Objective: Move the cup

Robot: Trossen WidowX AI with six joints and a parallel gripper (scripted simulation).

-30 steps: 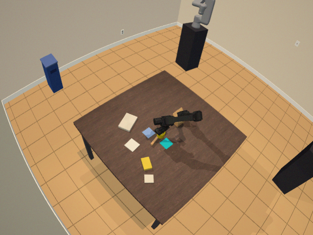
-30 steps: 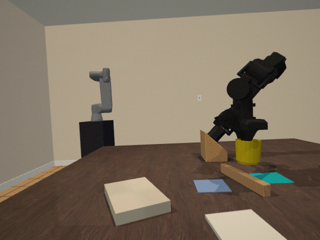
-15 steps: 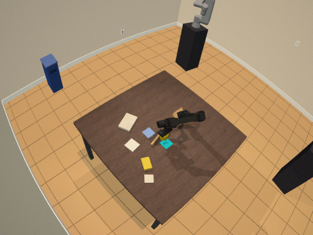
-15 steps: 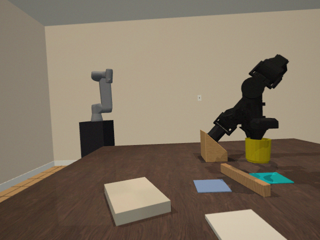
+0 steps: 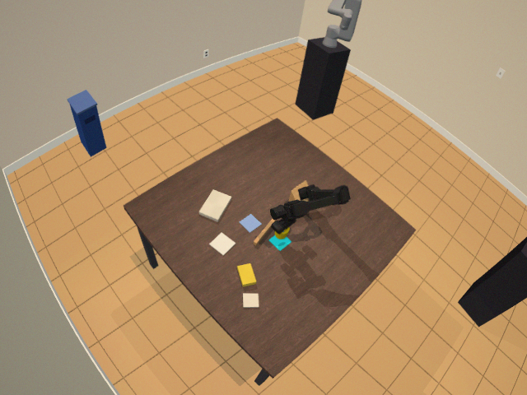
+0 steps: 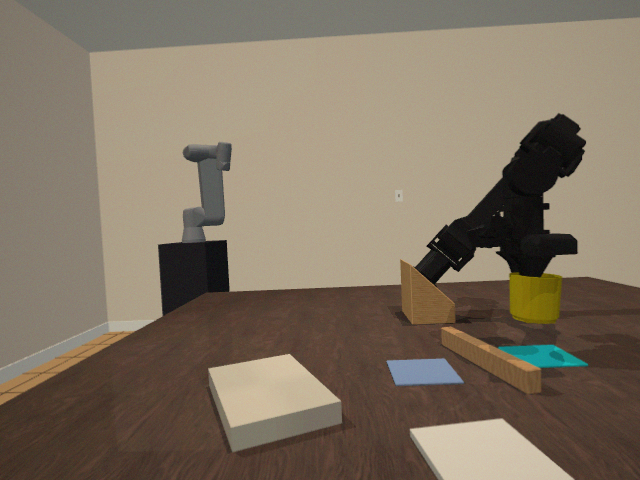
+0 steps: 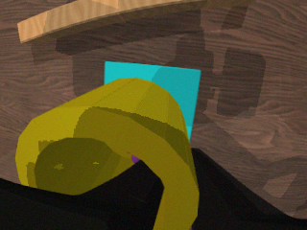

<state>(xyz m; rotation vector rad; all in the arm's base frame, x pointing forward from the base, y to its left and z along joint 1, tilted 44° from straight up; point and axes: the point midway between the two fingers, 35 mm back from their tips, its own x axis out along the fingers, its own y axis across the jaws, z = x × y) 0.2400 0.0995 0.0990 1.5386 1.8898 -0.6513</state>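
My gripper tip is now 10 cm above the cyan pad, 3 cm short of it and 1 cm to the right of it. Round my gripper tip: light blue pad (17 cm to the right, 10 cm below, 10 cm ahead); then wooden bar (8 cm to the right, 8 cm below, 6 cm ahead); then yellow cup (2 cm ahead).
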